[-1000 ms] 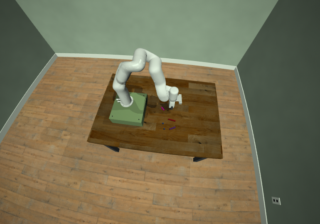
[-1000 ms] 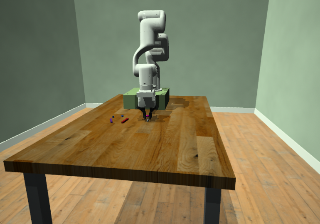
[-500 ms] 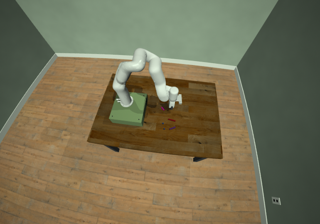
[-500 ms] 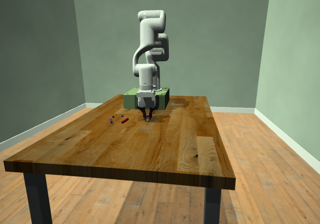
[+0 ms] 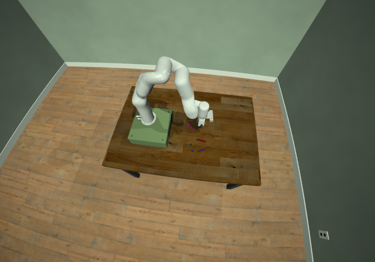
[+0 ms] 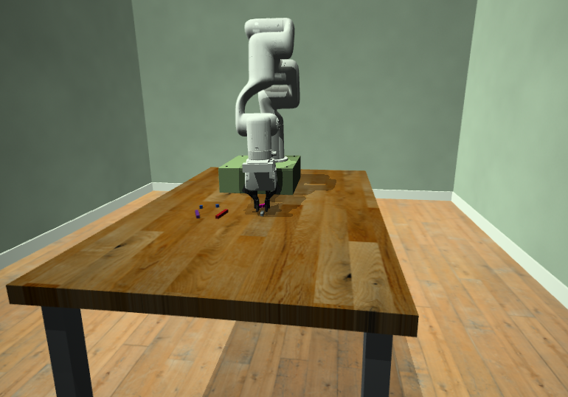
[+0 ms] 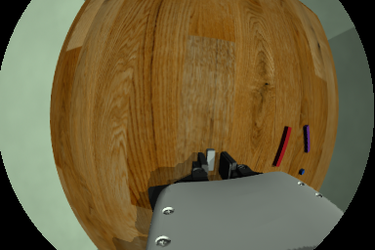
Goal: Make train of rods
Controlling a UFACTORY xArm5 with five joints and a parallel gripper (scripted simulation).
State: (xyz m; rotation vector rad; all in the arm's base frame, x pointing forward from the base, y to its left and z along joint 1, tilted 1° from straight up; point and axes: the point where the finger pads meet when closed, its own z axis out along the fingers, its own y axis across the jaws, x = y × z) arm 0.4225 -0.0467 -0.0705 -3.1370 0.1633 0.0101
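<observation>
My gripper is now 30 mm above the grey rod. From my hand the other things lie so: red rod 10 mm behind, 130 mm to the right, 30 mm below; purple rod 10 mm behind, 210 mm to the right, 30 mm below.
</observation>
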